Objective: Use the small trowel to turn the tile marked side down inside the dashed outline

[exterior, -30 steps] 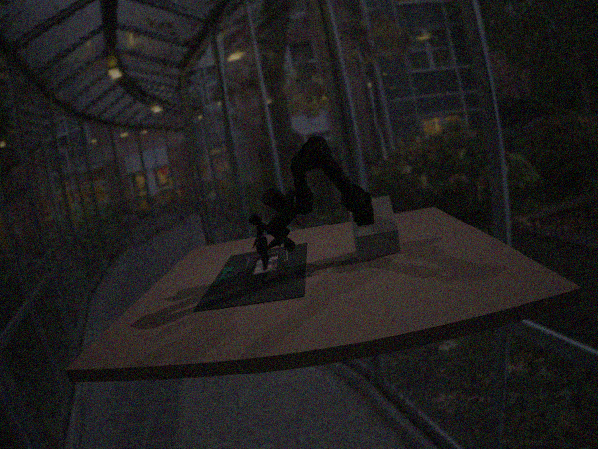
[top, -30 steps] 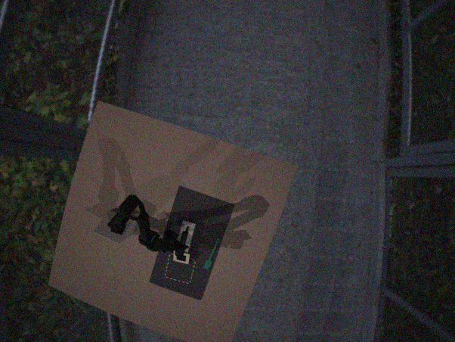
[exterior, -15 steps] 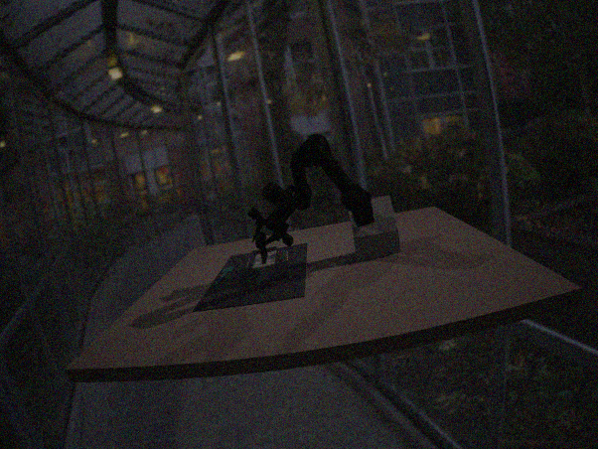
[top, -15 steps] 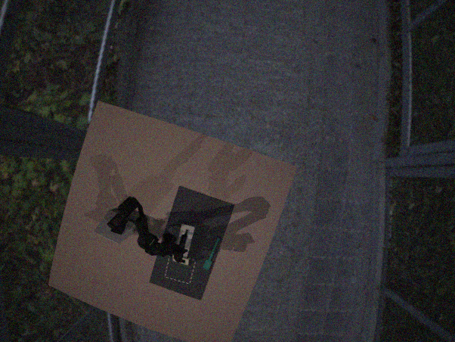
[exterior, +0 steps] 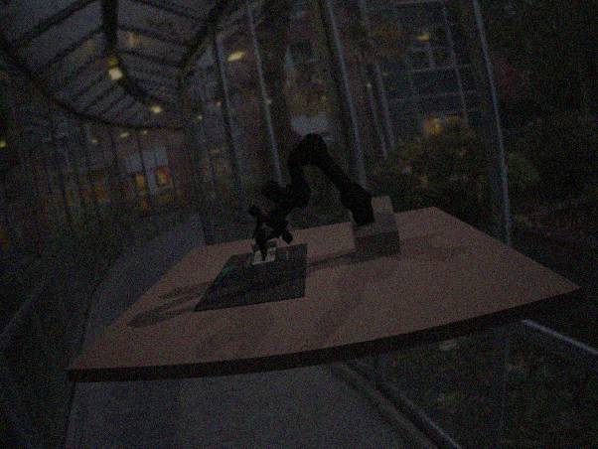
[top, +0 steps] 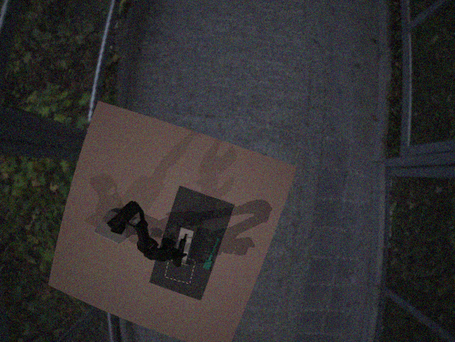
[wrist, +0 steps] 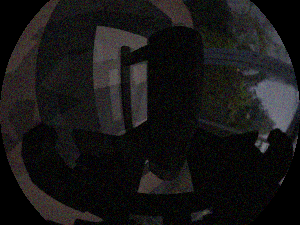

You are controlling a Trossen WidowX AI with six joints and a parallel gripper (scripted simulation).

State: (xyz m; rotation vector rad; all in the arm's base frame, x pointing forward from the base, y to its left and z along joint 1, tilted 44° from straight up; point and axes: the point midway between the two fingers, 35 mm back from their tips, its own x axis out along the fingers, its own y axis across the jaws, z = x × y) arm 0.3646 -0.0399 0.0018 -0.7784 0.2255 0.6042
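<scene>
My gripper tip is 9 cm to the left of the tile, 6 cm above it and 2 cm past it. Also, from my gripper tip: green trowel (15 cm ahead, 10 cm below, 2 cm to the right); then dark mat (13 cm below, 1 cm to the left, 1 cm ahead).
</scene>
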